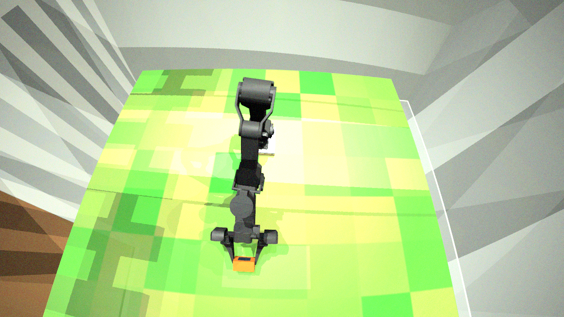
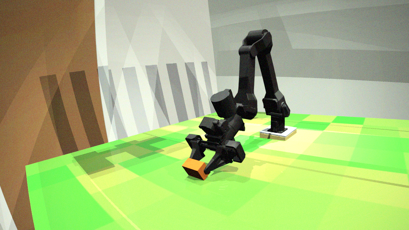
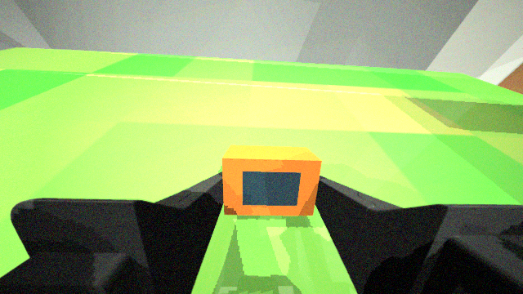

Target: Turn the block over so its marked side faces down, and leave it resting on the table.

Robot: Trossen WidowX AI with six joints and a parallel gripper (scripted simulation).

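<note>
The orange block is 1 cm behind my gripper tip.
</note>
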